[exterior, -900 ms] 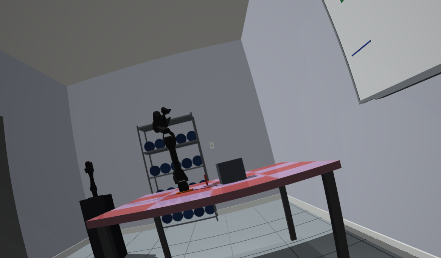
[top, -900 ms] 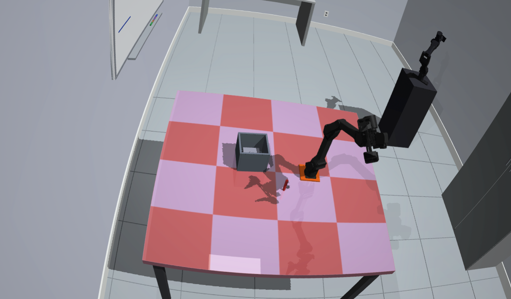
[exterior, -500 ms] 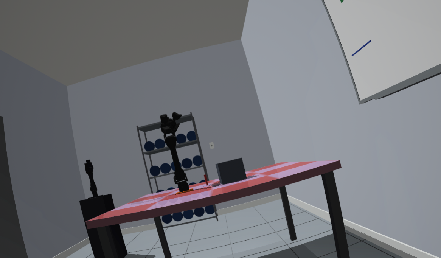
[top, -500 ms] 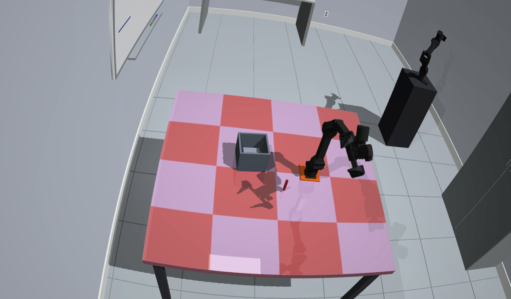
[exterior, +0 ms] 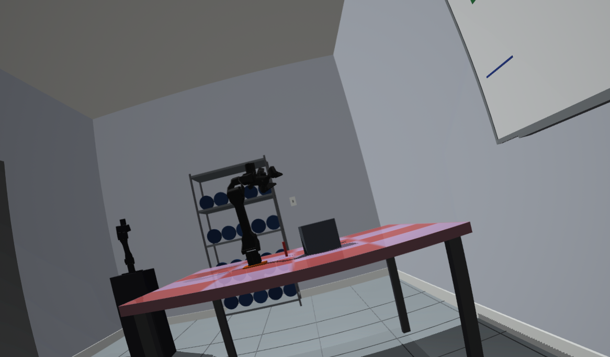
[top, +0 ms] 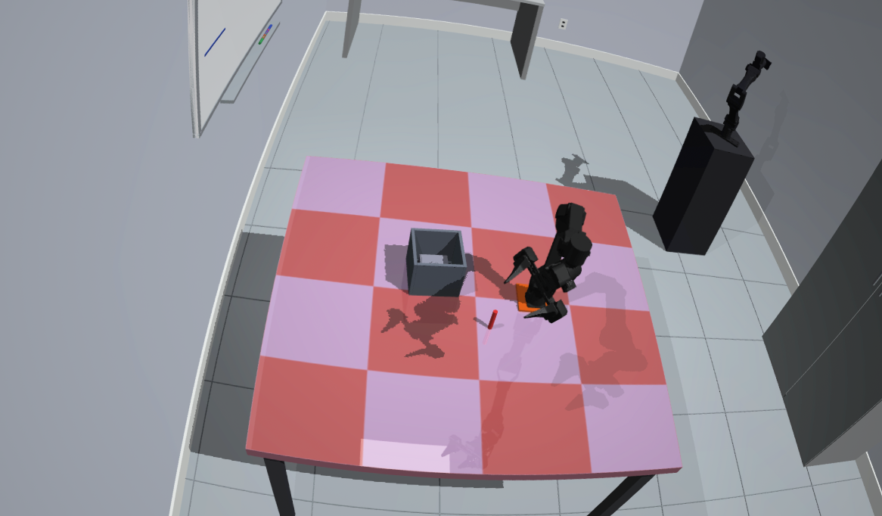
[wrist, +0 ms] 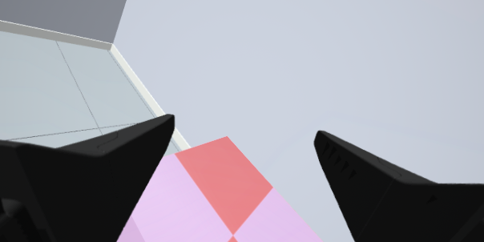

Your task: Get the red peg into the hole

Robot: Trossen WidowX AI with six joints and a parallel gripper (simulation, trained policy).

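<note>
My gripper tip is 60 mm past the red peg, 270 mm to the left of it and 400 mm above it. Round my gripper tip: plate: 110 mm ahead, 470 mm to the right, 400 mm below.
</note>
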